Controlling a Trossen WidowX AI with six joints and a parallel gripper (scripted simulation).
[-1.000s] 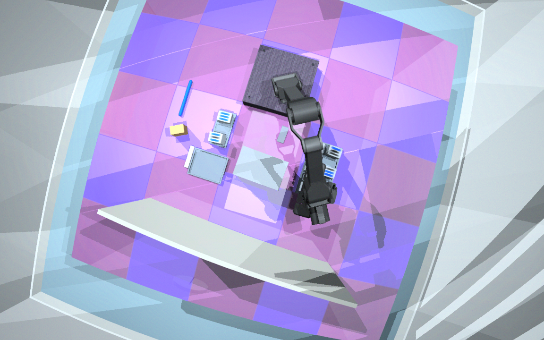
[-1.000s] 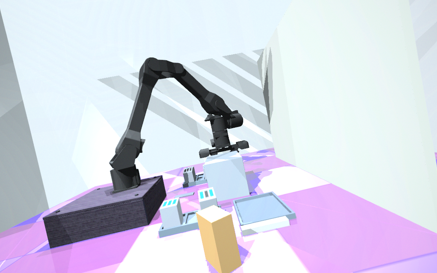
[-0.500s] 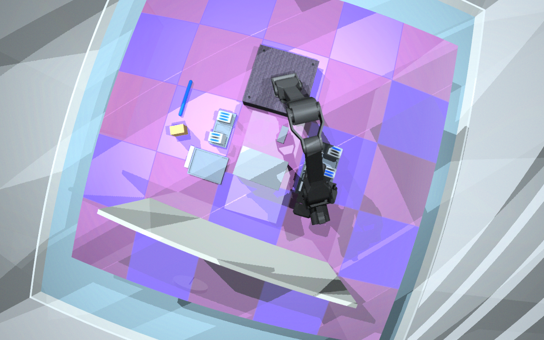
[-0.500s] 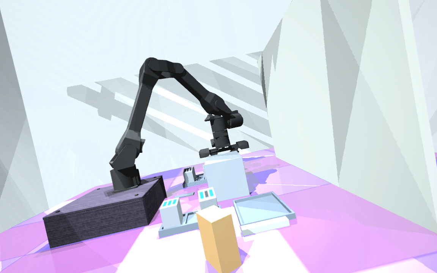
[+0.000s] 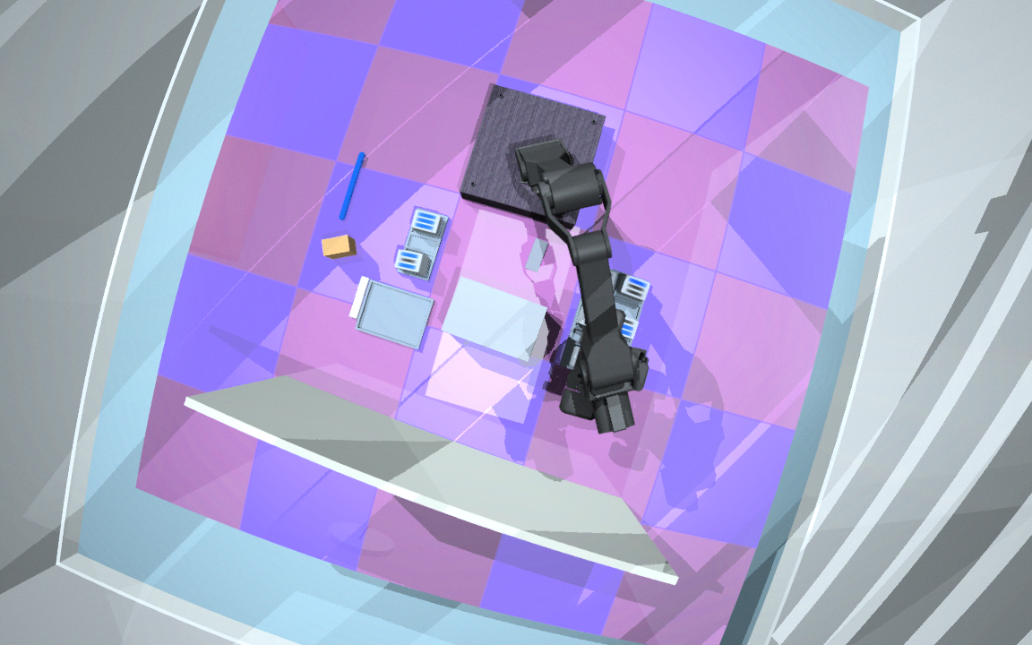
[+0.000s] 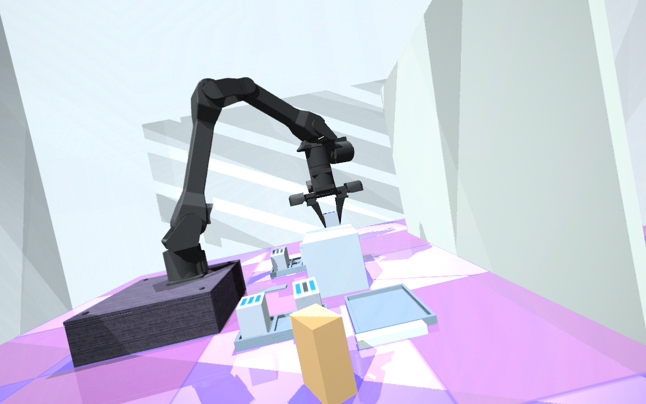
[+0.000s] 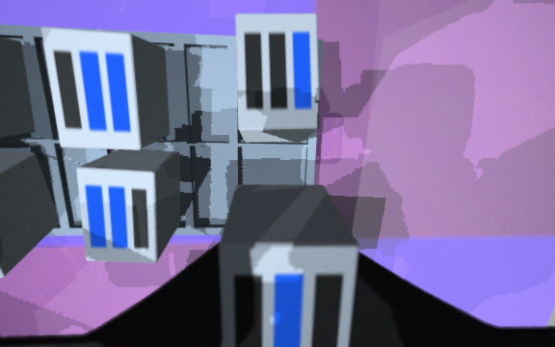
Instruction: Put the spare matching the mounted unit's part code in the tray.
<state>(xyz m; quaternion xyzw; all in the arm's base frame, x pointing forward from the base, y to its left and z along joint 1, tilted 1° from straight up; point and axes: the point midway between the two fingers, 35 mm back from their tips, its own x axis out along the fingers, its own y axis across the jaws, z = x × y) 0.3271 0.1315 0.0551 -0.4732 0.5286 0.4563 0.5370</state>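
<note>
The tray lies 3 cm behind my gripper tip, 36 cm to the right of it and 9 cm below it. Also, from my gripper tip: blue rod (26 cm behind, 48 cm to the right, 8 cm below); then wall panel (20 cm ahead, 22 cm to the right, 14 cm above); then rack (7 cm behind, 4 cm to the left, 8 cm below).
</note>
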